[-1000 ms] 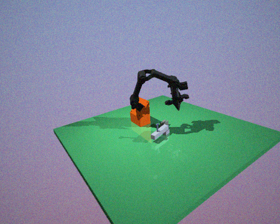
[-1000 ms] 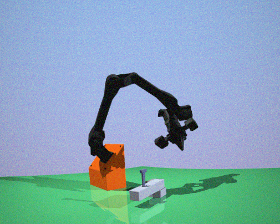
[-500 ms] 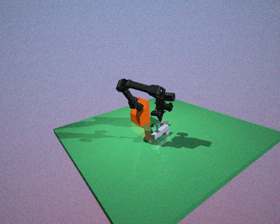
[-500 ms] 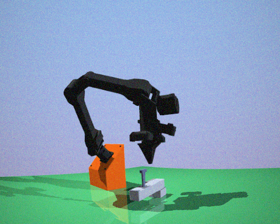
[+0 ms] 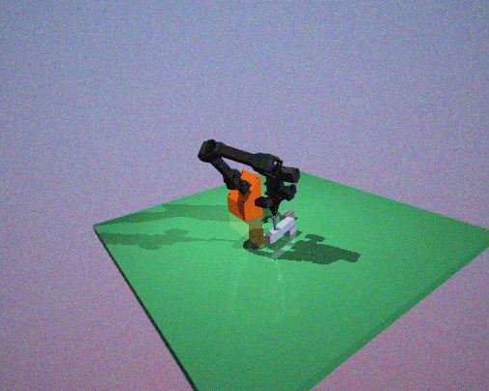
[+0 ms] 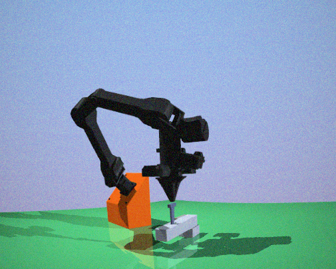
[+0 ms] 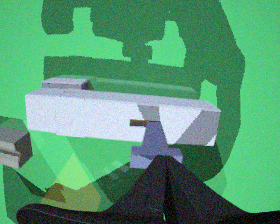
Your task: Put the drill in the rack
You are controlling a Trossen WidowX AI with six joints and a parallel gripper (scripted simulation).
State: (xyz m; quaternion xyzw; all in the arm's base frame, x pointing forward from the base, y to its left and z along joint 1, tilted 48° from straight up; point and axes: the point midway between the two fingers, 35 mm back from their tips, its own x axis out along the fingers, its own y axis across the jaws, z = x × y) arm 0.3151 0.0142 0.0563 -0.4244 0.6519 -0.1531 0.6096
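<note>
Now: the slim blue-grey key 40 mm below my gripper tip. Round my gripper tip: pale grey block: 90 mm below, 40 mm to the left, 20 mm behind; drill: 80 mm below, 50 mm to the left, 30 mm behind.
</note>
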